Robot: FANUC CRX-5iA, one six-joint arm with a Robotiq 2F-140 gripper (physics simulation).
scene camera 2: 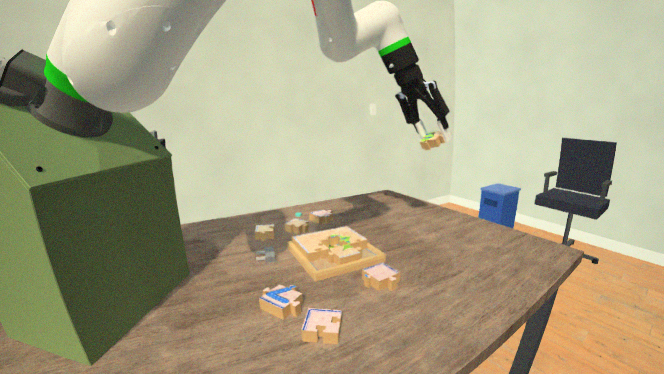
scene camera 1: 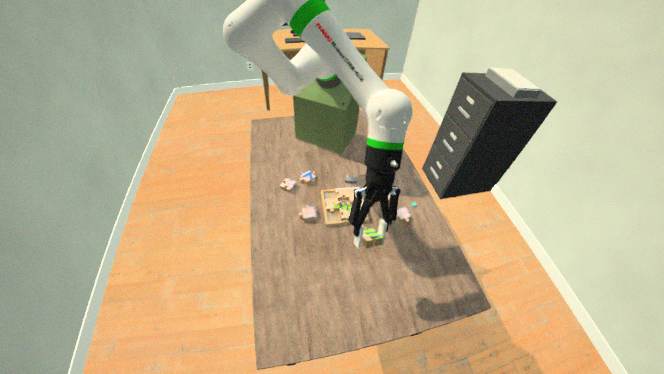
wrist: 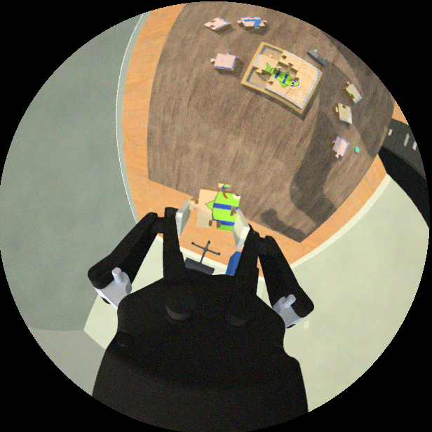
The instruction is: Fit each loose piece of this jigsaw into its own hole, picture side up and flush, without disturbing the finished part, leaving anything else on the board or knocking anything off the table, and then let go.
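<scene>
My gripper (scene camera 1: 370,237) (scene camera 2: 433,135) (wrist: 212,211) is shut on the green-and-blue striped jigsaw piece (scene camera 1: 372,239) (scene camera 2: 432,142) (wrist: 226,206), held picture side up, high in the air. The board (scene camera 2: 317,274) (wrist: 278,99) lies on the table with its finished part and open holes; the arm hides some of it in scene camera 1. Loose on the table are the blue-7 piece (scene camera 1: 308,176) (scene camera 2: 281,299) (wrist: 252,22), a pink corner piece (scene camera 1: 287,184) (scene camera 2: 321,325) (wrist: 217,23), a pink edge piece (scene camera 1: 309,213) (scene camera 2: 381,276) (wrist: 225,61), another pink piece (scene camera 1: 404,214) (scene camera 2: 320,215) (wrist: 341,146) and two tan pieces (scene camera 2: 264,231) (wrist: 344,113).
A small grey object (scene camera 1: 351,178) (scene camera 2: 266,255) (wrist: 316,56) lies beside the board. A tiny teal item (scene camera 1: 414,204) (scene camera 2: 298,214) (wrist: 357,149) lies near the far pink piece. The green robot base (scene camera 1: 325,117) (scene camera 2: 107,240) stands at one end of the table.
</scene>
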